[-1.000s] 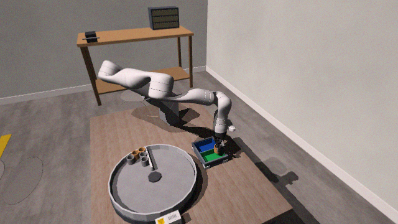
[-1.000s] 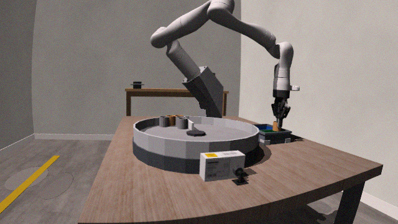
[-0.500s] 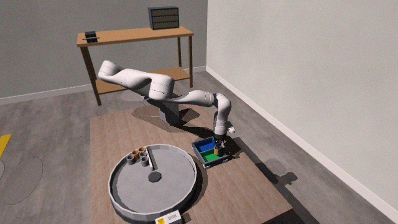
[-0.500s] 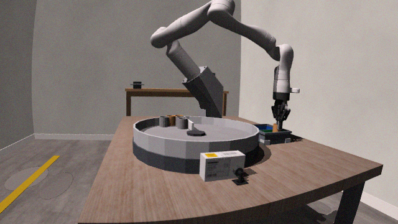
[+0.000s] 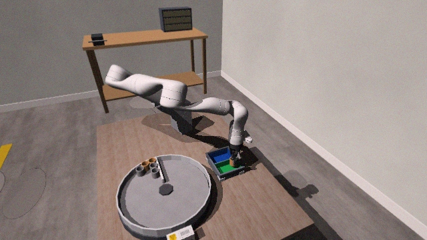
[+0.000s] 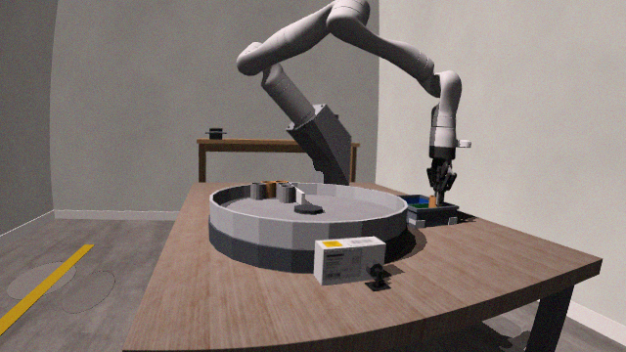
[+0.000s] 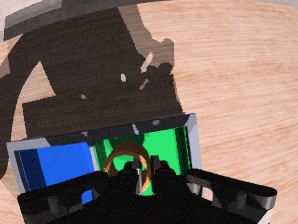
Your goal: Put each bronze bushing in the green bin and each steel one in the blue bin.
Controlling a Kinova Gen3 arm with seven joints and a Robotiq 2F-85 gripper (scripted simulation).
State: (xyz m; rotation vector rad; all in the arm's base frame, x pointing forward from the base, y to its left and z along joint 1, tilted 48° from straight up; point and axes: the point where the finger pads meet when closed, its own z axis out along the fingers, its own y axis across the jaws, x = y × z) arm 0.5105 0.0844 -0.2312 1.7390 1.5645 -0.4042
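My gripper is now 5 cm past the tray, 4 cm above it and 3 cm to the left of it. The rest, counted from my hand: turntable (38 cm to the right, 1 cm below).
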